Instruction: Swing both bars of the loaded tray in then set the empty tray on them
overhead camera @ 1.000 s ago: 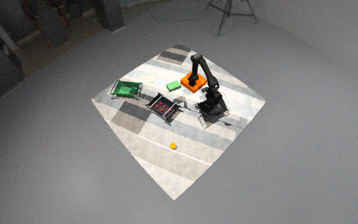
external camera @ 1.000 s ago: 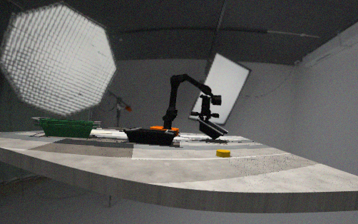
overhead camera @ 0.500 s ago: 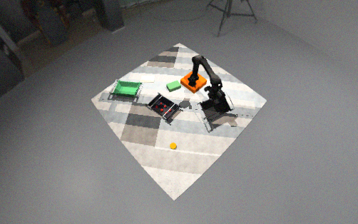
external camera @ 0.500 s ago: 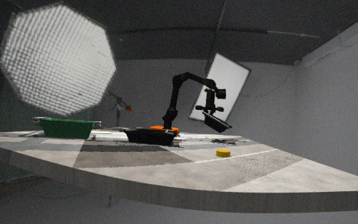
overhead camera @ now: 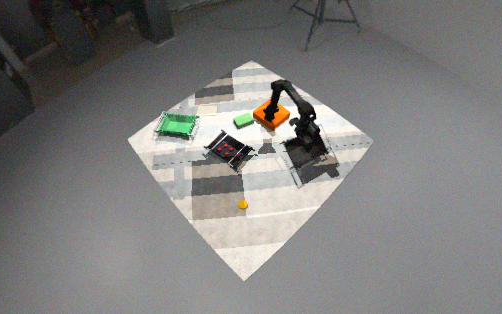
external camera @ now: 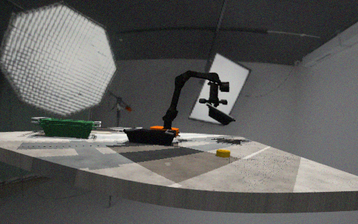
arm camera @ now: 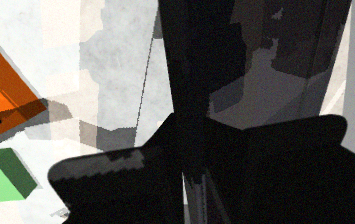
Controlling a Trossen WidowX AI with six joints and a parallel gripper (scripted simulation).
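The black tray is 7 cm to the left of my gripper tip and 2 cm ahead of it. Also, from my gripper tip: light green block: 44 cm to the right, 15 cm below, 4 cm ahead; yellow disc: 47 cm ahead, 16 cm below.
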